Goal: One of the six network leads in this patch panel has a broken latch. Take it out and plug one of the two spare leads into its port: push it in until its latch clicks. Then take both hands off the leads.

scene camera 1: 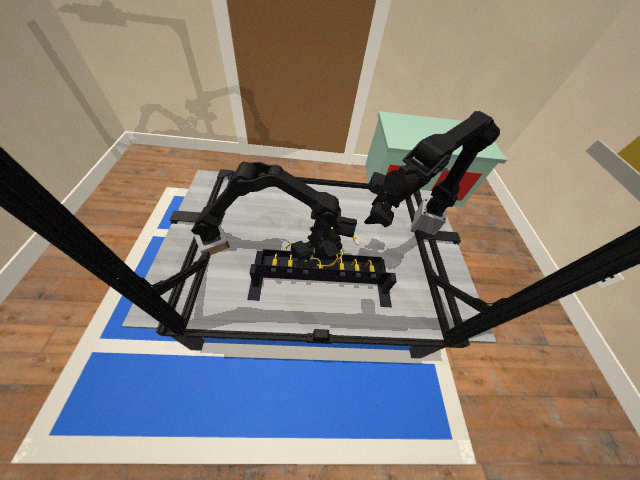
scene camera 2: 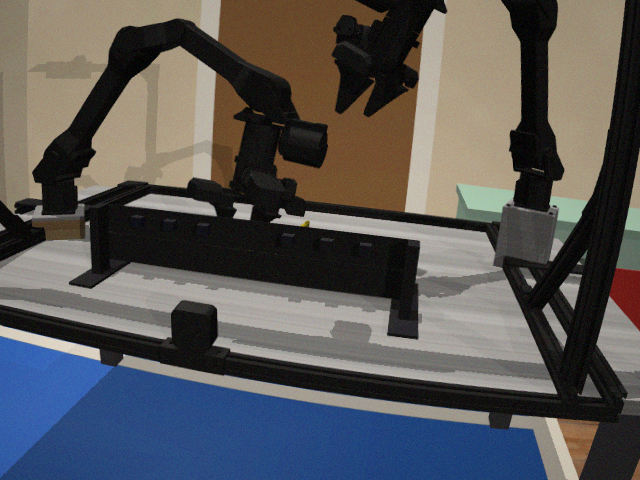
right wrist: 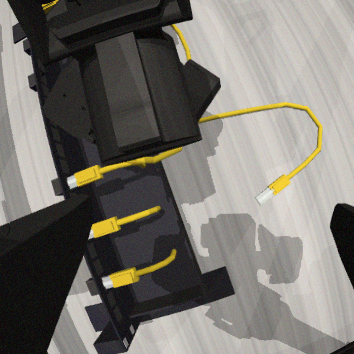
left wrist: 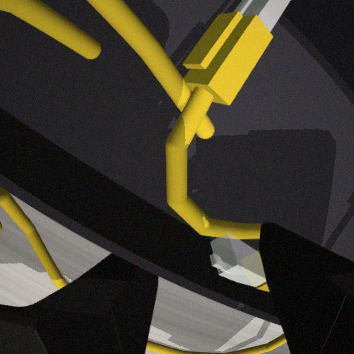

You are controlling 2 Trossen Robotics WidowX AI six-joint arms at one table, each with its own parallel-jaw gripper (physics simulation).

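Pixels of known places: left gripper, between the fingertips: [scene camera 1: 311,258] [left wrist: 209,236]; right gripper, between the fingertips: [scene camera 1: 369,213] [scene camera 2: 352,114] [right wrist: 219,212]; left arm's base, origin of its link: [scene camera 1: 210,236] [scene camera 2: 59,210]; right arm's base, origin of its link: [scene camera 1: 434,209] [scene camera 2: 532,206].
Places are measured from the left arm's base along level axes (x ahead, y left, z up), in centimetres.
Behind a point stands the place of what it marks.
Observation:
The black patch panel [scene camera 1: 318,276] {z 1.0, x 26.8, y -34.5 cm} [scene camera 2: 247,257] {z 1.0, x 28.4, y -35.5 cm} [right wrist: 147,197] stands across the middle of the table with yellow leads plugged in, such as the ones in scene camera 1 [scene camera 1: 274,259] {z 5.3, x 15.5, y -23.5 cm} [scene camera 1: 370,267] {z 4.6, x 43.5, y -41.7 cm} and in the right wrist view [right wrist: 88,175] {z 5.1, x 35.0, y -36.5 cm} [right wrist: 123,277] {z 5.1, x 43.7, y -42.2 cm}. My left gripper [scene camera 1: 311,251] {z -1.0, x 29.3, y -25.9 cm} [scene camera 2: 268,211] [left wrist: 209,236] {z -1.0, x 29.3, y -25.9 cm} is down at the panel's middle ports. It is shut on a lead's plug [left wrist: 233,261] {z 1.2, x 29.3, y -26.3 cm} with a clear tip, which shows beside its right finger. A neighbouring plug [left wrist: 228,60] {z 0.4, x 29.8, y -31.6 cm} sits in its port. A spare lead's plug [right wrist: 275,187] {z -3.1, x 51.4, y -25.1 cm} [scene camera 1: 355,238] {z -3.3, x 51.4, y -25.2 cm} lies loose on the table behind the panel. My right gripper [scene camera 1: 379,218] {z 21.7, x 45.0, y -31.6 cm} [scene camera 2: 354,110] {z 21.7, x 45.0, y -31.6 cm} [right wrist: 219,212] {z 21.7, x 45.0, y -31.6 cm} hangs open and empty, high above the panel's right end.
A black frame [scene camera 1: 318,335] {z 1.0, x 16.4, y -51.4 cm} runs round the grey table, with a small block [scene camera 2: 193,326] {z -0.8, x 17.3, y -52.6 cm} on its front rail. The right arm's grey mount [scene camera 1: 429,221] {z 4.7, x 79.8, y -36.6 cm} [scene camera 2: 525,238] {z 2.1, x 80.2, y -37.3 cm} stands at the right edge. A mint cabinet [scene camera 1: 413,133] stands behind.

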